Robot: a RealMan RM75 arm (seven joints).
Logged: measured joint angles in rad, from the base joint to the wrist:
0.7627, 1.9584, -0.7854, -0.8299, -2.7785, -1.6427, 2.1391
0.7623, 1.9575, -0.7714, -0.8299, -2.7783, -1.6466, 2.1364
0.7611, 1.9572, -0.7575, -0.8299, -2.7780, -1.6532, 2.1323
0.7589, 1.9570, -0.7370, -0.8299, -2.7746, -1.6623, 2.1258
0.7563, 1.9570, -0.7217, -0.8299, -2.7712, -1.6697, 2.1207
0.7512, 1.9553, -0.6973, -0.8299, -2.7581, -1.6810, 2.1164
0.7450, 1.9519, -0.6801, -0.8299, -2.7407, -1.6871, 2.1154
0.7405, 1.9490, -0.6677, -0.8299, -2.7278, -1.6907, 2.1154
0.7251, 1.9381, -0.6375, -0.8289, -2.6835, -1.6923, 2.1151
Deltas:
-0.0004, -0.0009, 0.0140, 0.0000, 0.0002, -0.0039, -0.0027
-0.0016, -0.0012, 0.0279, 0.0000, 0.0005, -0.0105, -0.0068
-0.0038, -0.0014, 0.0484, 0.0000, 0.0039, -0.0196, -0.0133
-0.0064, -0.0014, 0.0637, 0.0000, 0.0073, -0.0270, -0.0184
-0.0115, -0.0031, 0.0881, 0.0000, 0.0204, -0.0383, -0.0227
-0.0177, -0.0065, 0.1053, 0.0000, 0.0378, -0.0444, -0.0237
-0.0222, -0.0094, 0.1177, 0.0000, 0.0507, -0.0480, -0.0237
-0.0376, -0.0203, 0.1479, 0.0010, 0.0950, -0.0496, -0.0240

